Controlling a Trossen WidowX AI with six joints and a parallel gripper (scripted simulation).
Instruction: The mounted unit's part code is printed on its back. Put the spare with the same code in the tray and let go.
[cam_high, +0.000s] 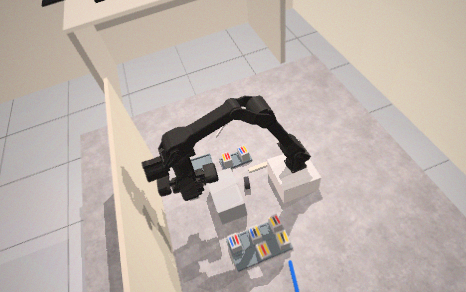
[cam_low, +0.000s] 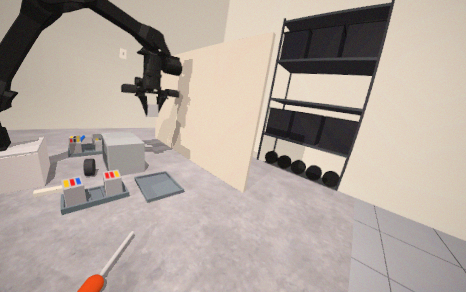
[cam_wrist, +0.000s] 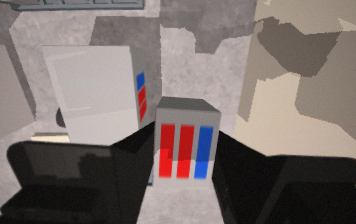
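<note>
Now: gripper tip 7 cm past the tray, 20 cm to the left of it and 17 cm above it. Also, from my gripper tip: mounted unit (10 cm behind, 13 cm below); tall beige panel (15 cm ahead, 3 cm to the right, 5 cm above); rack (14 cm behind, 19 cm to the left, 17 cm below).
</note>
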